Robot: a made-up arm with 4 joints. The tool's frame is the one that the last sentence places. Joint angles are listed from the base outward.
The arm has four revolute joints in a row. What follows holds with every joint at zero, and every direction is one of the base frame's. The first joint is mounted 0.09 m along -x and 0.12 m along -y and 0.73 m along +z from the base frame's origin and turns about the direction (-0.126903, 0.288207, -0.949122), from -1.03 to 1.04 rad. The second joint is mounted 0.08 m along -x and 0.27 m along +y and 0.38 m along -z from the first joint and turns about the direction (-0.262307, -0.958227, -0.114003), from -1.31 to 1.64 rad. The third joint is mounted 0.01 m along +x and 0.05 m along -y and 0.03 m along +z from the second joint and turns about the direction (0.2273, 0.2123, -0.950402), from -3.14 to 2.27 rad. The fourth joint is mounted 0.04 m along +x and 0.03 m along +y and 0.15 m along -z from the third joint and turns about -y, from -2.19 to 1.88 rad. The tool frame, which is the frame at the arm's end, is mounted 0.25 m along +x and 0.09 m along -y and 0.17 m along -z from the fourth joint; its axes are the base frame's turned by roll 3.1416, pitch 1.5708 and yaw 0 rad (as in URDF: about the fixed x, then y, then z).
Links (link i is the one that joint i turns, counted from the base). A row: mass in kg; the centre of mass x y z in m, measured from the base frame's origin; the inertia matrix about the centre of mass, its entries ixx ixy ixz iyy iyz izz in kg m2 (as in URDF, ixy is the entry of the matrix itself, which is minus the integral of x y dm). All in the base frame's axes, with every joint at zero. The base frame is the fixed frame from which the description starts. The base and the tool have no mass.
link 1: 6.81; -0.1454 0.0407 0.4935; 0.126 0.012 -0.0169 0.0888 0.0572 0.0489
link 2: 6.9; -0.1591 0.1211 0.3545; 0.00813 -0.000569 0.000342 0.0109 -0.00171 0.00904
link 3: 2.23; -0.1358 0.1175 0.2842; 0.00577 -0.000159 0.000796 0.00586 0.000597 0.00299
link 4: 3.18; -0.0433 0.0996 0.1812; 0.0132 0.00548 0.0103 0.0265 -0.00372 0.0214
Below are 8 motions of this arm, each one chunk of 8 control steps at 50 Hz.
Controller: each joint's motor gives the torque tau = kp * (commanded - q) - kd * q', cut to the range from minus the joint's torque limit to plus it. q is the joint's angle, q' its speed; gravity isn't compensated. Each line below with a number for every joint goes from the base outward.
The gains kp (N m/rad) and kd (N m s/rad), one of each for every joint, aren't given. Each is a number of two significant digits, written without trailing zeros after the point. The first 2 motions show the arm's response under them.
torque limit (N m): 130 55 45 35
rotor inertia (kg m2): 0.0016 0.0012 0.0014 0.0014
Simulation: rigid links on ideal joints. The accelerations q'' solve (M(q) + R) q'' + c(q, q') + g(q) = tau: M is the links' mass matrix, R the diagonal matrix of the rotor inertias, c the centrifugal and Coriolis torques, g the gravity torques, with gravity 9.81 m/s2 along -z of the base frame. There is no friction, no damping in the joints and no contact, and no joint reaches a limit. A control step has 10 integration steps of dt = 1/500 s. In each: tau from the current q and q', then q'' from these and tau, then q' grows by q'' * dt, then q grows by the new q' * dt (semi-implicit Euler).
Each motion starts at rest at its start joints. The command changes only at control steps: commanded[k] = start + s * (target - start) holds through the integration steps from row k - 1 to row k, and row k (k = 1, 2, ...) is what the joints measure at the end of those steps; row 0 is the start. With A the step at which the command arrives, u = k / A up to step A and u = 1 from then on. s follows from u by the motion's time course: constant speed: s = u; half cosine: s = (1 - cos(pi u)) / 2; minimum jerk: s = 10 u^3 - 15 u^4 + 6 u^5; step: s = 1 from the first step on.
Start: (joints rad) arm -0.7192 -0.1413 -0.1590 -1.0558
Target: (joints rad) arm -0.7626 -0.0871 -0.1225 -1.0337
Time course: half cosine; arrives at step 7
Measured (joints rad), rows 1 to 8:
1: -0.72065 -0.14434 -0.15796 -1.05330
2: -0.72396 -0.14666 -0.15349 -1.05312
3: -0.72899 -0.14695 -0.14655 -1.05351
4: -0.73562 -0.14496 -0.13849 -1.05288
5: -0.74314 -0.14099 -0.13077 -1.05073
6: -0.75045 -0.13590 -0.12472 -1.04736
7: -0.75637 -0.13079 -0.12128 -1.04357
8: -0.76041 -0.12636 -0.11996 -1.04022
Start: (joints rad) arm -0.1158 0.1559 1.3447 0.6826
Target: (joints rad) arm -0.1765 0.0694 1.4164 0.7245
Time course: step
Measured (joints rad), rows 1 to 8:
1: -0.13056 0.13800 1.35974 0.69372
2: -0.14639 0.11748 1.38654 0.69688
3: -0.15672 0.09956 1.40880 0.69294
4: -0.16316 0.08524 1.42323 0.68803
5: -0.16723 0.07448 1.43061 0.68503
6: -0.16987 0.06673 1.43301 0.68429
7: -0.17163 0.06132 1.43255 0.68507
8: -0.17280 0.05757 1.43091 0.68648
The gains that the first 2 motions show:
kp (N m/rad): 480 190 92 79
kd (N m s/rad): 25 15 3.4 3.1
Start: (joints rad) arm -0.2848 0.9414 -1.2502 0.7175
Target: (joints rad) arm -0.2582 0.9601 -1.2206 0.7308
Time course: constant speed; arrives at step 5
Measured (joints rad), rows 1 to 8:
1: -0.28349 0.93710 -1.25389 0.71850
2: -0.28039 0.93278 -1.26020 0.71918
3: -0.27628 0.92981 -1.26316 0.72018
4: -0.27158 0.92837 -1.26186 0.72151
5: -0.26650 0.92825 -1.25743 0.72305
6: -0.26234 0.92844 -1.25223 0.72302
7: -0.25933 0.92864 -1.24830 0.72218
8: -0.25732 0.92877 -1.24605 0.72152

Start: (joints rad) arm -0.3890 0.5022 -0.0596 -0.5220
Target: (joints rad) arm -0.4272 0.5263 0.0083 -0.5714
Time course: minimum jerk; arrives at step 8
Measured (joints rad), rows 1 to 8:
1: -0.38899 0.49755 -0.05823 -0.52415
2: -0.38969 0.49128 -0.05208 -0.53362
3: -0.39176 0.48571 -0.04151 -0.54658
4: -0.39568 0.48180 -0.02779 -0.56080
5: -0.40123 0.47958 -0.01286 -0.57470
6: -0.40749 0.47856 0.00091 -0.58687
7: -0.41327 0.47811 0.01139 -0.59605
8: -0.41769 0.47787 0.01774 -0.60163

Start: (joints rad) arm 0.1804 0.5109 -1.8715 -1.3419
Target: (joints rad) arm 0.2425 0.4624 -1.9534 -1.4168
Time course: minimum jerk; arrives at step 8
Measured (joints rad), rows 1 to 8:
1: 0.18226 0.50555 -1.87156 -1.34006
2: 0.18602 0.49642 -1.87306 -1.33715
3: 0.19169 0.48628 -1.88035 -1.33820
4: 0.19974 0.47585 -1.89311 -1.34457
5: 0.20990 0.46551 -1.90837 -1.35526
6: 0.22091 0.45582 -1.92238 -1.36780
7: 0.23103 0.44751 -1.93224 -1.37933
8: 0.23886 0.44100 -1.93732 -1.38790

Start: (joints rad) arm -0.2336 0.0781 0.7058 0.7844
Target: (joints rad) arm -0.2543 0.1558 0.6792 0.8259
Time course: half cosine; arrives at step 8
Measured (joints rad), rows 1 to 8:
1: -0.23338 0.07436 0.70668 0.77954
2: -0.23363 0.07028 0.71035 0.76969
3: -0.23458 0.06831 0.71400 0.76201
4: -0.23639 0.06954 0.71546 0.75928
5: -0.23895 0.07404 0.71389 0.76157
6: -0.24195 0.08105 0.70972 0.76757
7: -0.24497 0.08925 0.70412 0.77539
8: -0.24753 0.09715 0.69853 0.78309

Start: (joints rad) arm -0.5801 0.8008 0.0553 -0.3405
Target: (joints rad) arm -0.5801 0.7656 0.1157 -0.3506
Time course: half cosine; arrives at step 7
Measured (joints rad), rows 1 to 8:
1: -0.58074 0.79582 0.05828 -0.34285
2: -0.58133 0.78770 0.06606 -0.35143
3: -0.58139 0.77814 0.07769 -0.36123
4: -0.58108 0.76805 0.09140 -0.37014
5: -0.58063 0.75805 0.10530 -0.37761
6: -0.58017 0.74873 0.11753 -0.38370
7: -0.57975 0.74066 0.12643 -0.38855
8: -0.57945 0.73420 0.13171 -0.39183

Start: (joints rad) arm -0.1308 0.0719 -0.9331 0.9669
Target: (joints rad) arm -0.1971 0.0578 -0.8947 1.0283
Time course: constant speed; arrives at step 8
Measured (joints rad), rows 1 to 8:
1: -0.13193 0.06655 -0.93100 0.96383
2: -0.13479 0.06013 -0.92732 0.95805
3: -0.13921 0.05431 -0.92250 0.95555
4: -0.14496 0.04944 -0.91743 0.95738
5: -0.15178 0.04543 -0.91264 0.96261
6: -0.15935 0.04209 -0.90823 0.96990
7: -0.16741 0.03922 -0.90405 0.97819
8: -0.17574 0.03667 -0.89991 0.98678

